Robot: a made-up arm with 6 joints.
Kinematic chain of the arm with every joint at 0, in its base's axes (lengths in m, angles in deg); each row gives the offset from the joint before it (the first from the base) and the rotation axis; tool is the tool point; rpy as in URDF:
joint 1: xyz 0 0 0.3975 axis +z
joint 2: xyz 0 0 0 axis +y
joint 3: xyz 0.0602 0 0.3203 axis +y
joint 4: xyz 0.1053 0 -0.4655 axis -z
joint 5: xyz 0 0 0 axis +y
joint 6: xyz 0.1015 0 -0.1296 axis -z
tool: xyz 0 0 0 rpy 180 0 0
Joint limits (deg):
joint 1: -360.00..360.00
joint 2: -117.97..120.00
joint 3: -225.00..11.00
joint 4: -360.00..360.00
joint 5: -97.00..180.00
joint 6: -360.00..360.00
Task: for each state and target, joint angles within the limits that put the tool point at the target. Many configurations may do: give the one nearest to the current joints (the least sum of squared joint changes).
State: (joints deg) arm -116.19 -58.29 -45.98 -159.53 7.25 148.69
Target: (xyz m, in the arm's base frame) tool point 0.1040 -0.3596 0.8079
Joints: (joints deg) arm -80.41 -50.97 -51.94 -151.24 5.50 148.69
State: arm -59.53 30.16 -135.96 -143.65 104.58 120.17
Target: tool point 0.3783 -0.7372 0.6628
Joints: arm -55.71 44.58 -119.08 -139.26 111.25 120.17
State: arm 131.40 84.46 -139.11 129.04 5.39 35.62
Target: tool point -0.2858 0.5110 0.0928
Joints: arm 128.98 57.10 -91.96 141.34 -36.72 35.62
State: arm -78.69 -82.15 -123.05 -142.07 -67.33 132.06
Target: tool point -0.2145 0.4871 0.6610
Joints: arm -59.22 -108.02 -107.42 -150.59 -88.40 132.06
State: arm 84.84 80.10 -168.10 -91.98 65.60 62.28
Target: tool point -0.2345 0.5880 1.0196
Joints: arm 119.14 63.45 -202.45 -94.89 67.88 62.28
